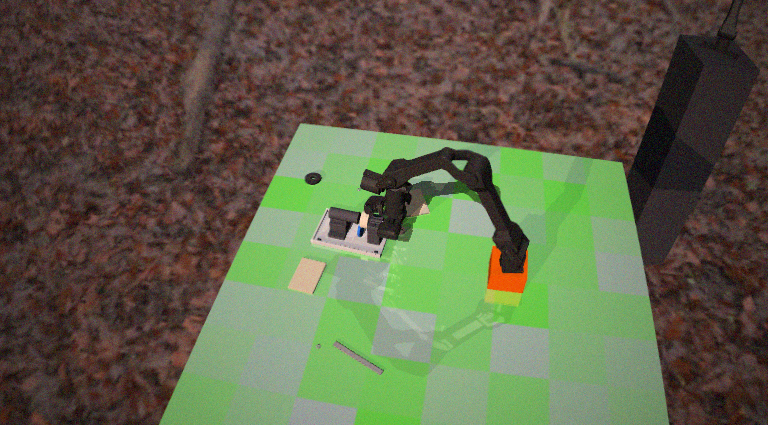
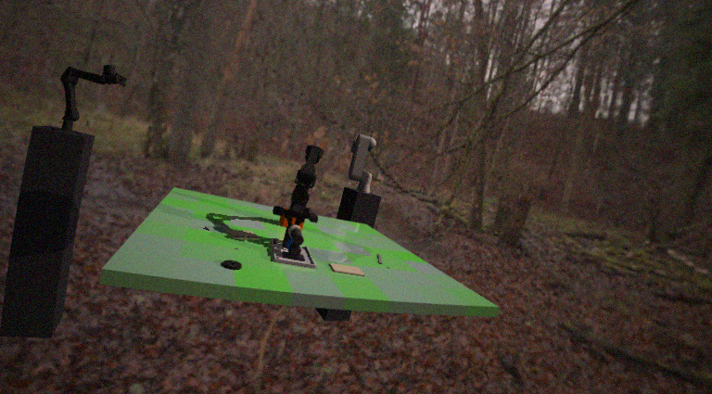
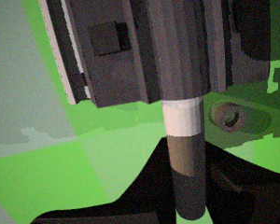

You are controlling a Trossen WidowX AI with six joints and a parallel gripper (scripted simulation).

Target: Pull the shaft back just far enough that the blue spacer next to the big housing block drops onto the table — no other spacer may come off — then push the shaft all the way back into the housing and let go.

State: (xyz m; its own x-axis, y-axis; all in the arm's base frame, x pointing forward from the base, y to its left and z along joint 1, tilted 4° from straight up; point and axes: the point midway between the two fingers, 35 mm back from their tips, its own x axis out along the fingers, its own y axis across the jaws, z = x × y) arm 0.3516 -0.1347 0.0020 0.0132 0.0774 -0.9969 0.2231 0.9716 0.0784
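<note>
The tan spacer is 90 mm ahead of my gripper tip, 30 mm above it and 20 mm to the right of it. From my gripper tip the other things lie so: grey bar 420 mm to the left, 80 mm ahead, 40 mm below; blue spacer 110 mm ahead, 20 mm to the right, 10 mm below; black disc 300 mm ahead, 290 mm to the right, 40 mm below.
</note>
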